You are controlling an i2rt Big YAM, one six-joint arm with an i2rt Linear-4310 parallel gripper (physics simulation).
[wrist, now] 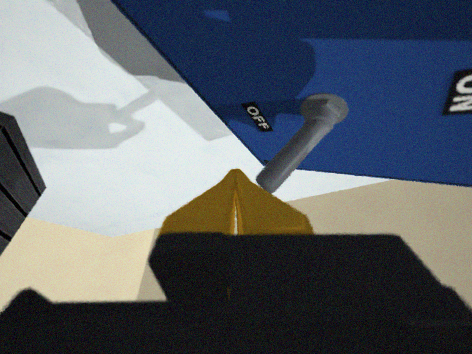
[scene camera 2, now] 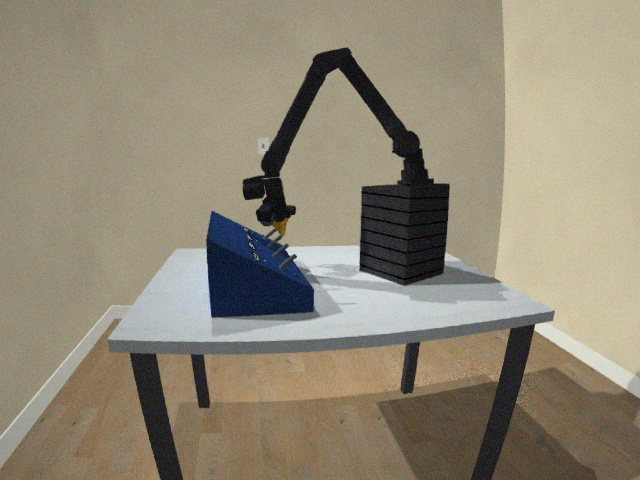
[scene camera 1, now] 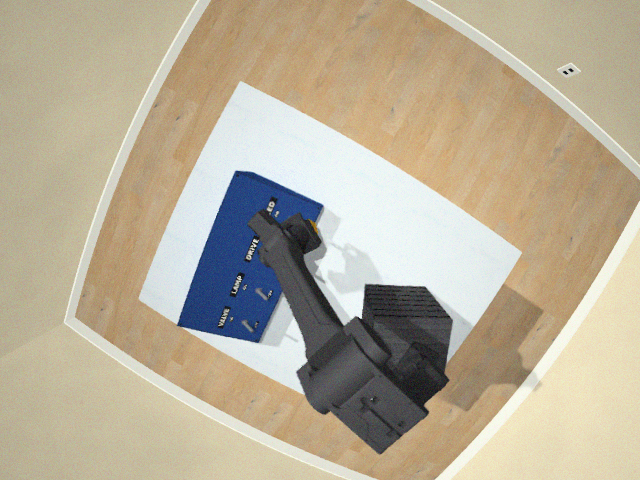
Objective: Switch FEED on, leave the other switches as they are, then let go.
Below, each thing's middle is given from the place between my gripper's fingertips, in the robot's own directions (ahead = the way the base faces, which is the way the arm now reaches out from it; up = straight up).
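Labels:
The grey lever [wrist: 280, 167] is 10 mm above my hand, 40 mm ahead of it and 20 mm to the left of it. As for the blue sloped switch box [scene camera 1: 223, 295], I find it 210 mm to the left of my hand and 120 mm ahead, and the box is 20 mm below my hand.

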